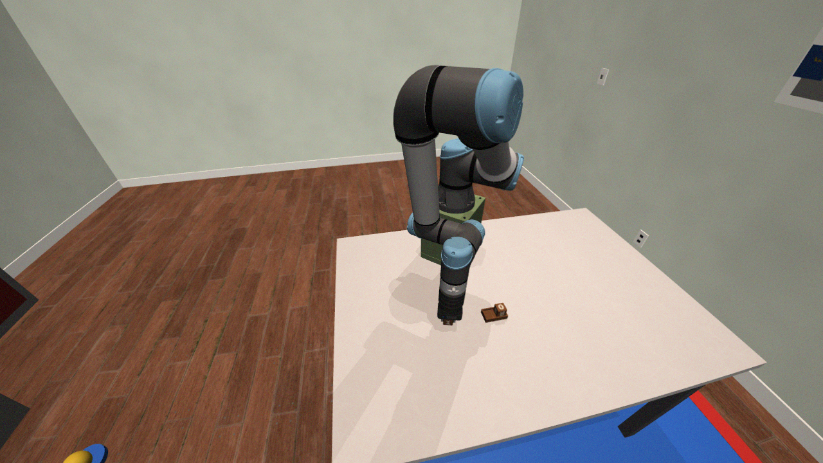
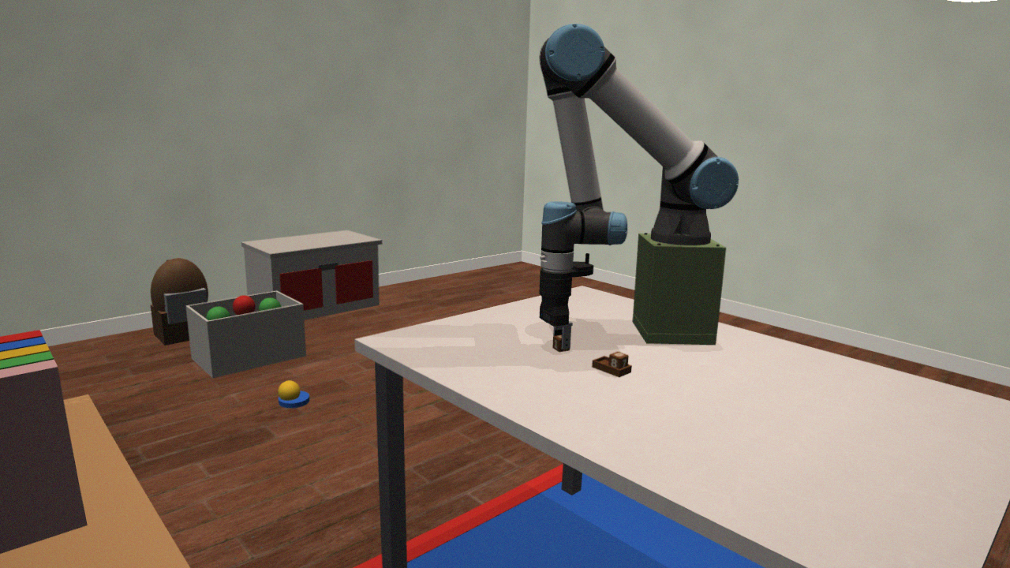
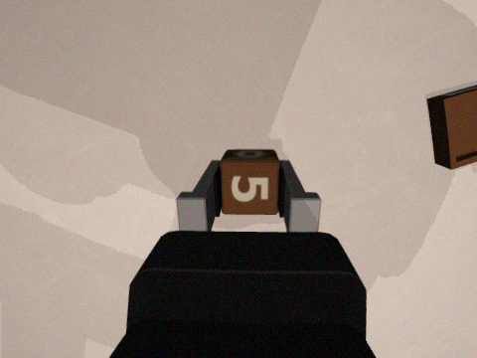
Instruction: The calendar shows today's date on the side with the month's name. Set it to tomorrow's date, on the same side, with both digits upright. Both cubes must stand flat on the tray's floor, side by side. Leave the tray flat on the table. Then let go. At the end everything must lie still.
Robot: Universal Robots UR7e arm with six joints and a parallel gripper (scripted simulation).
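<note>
My hand is 10 mm above the brown cube.
</note>
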